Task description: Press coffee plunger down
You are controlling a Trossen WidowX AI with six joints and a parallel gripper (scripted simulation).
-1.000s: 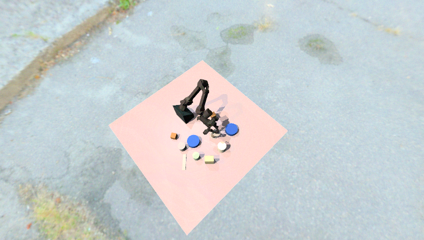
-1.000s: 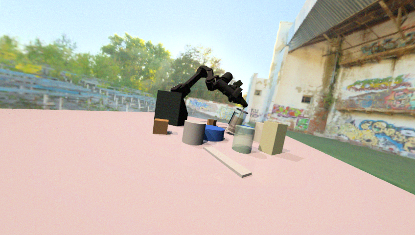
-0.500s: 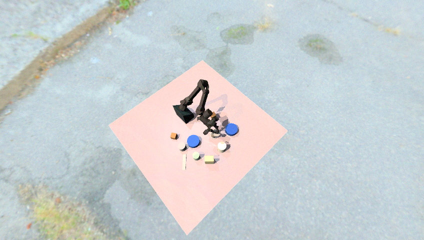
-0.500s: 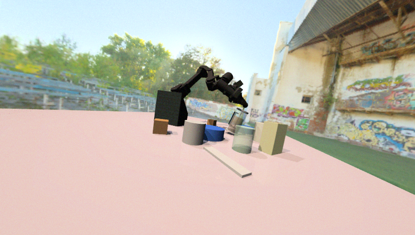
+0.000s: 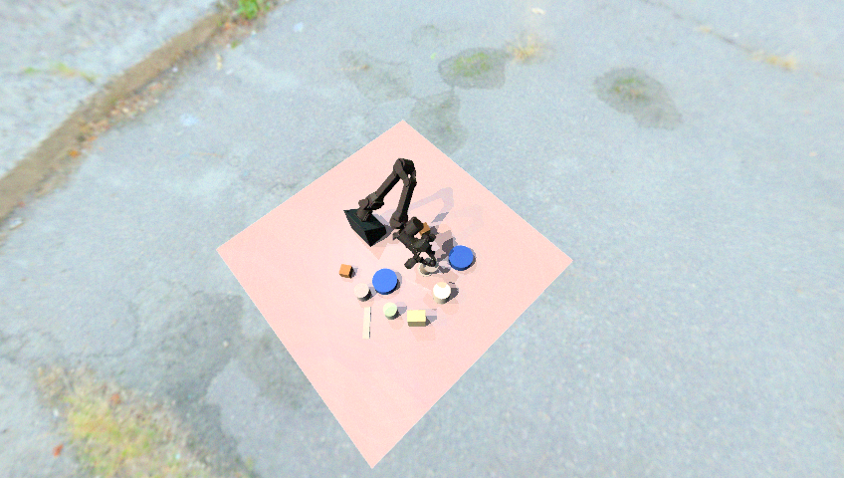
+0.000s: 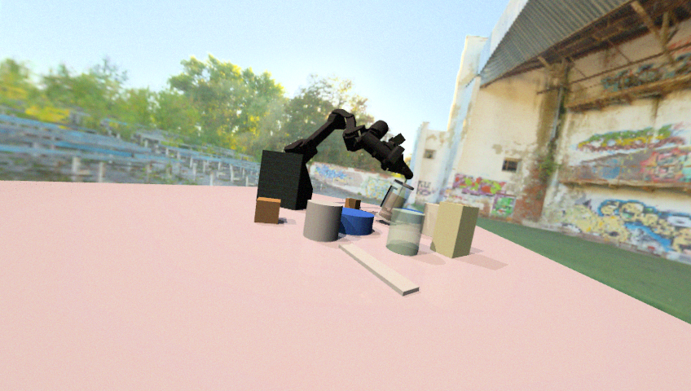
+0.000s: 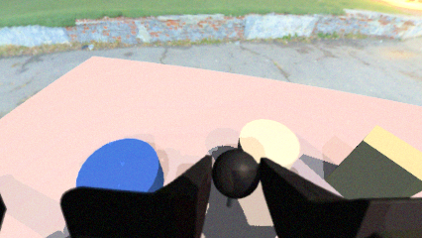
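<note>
Now: gripper tip 4 cm past the coffee press, 1 cm to the right of it and 8 cm above it. From my gripper tip the other things lie so: flat plank: 5 cm behind, 38 cm to the right, 17 cm below.
</note>
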